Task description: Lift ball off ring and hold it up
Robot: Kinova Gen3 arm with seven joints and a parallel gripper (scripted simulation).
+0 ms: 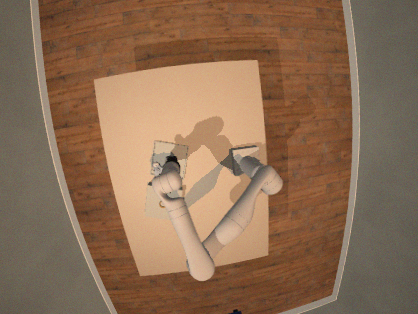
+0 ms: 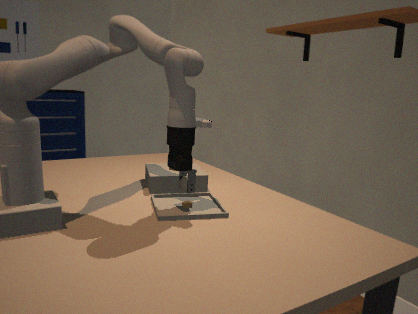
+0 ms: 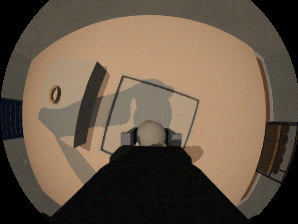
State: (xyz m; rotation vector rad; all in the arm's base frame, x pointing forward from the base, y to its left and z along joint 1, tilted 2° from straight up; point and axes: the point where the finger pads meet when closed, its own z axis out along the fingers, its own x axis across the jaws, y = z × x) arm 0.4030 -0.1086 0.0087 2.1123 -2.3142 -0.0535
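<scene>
Right now my hand is 1 cm short of the shallow grey tray and 7 cm above it. Also, from my hand: pale ball: right at my hand; then grey stand: 9 cm ahead, 22 cm to the left, 3 cm below.
</scene>
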